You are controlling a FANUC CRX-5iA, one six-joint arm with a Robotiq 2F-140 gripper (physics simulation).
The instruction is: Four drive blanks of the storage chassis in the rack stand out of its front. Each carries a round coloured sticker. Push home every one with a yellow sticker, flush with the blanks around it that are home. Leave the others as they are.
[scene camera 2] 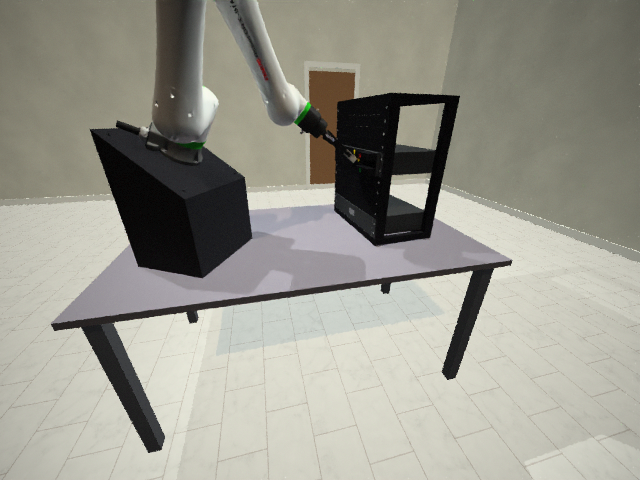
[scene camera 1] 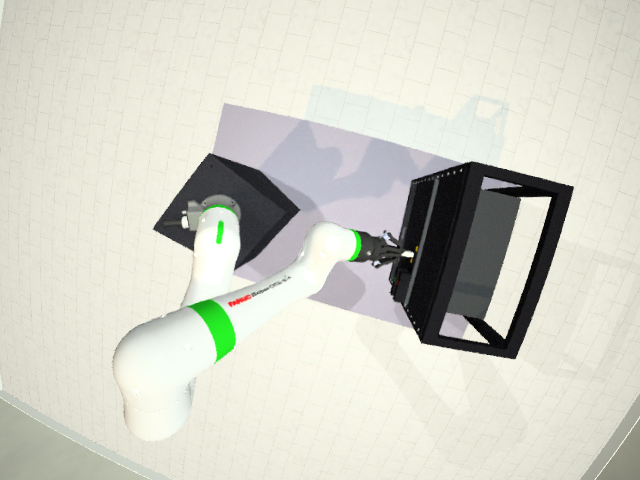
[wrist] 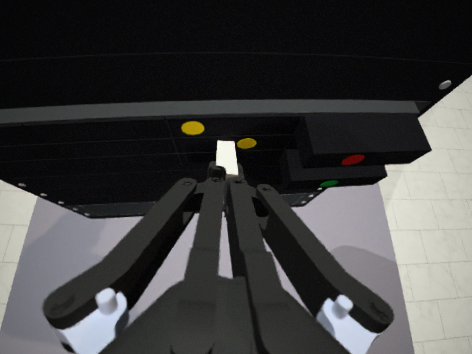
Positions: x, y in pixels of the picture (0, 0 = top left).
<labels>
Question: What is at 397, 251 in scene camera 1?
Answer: My gripper.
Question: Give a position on a black rack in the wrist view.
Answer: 111, 111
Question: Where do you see a black rack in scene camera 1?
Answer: At 459, 233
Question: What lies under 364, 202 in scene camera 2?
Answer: A black rack.
</labels>
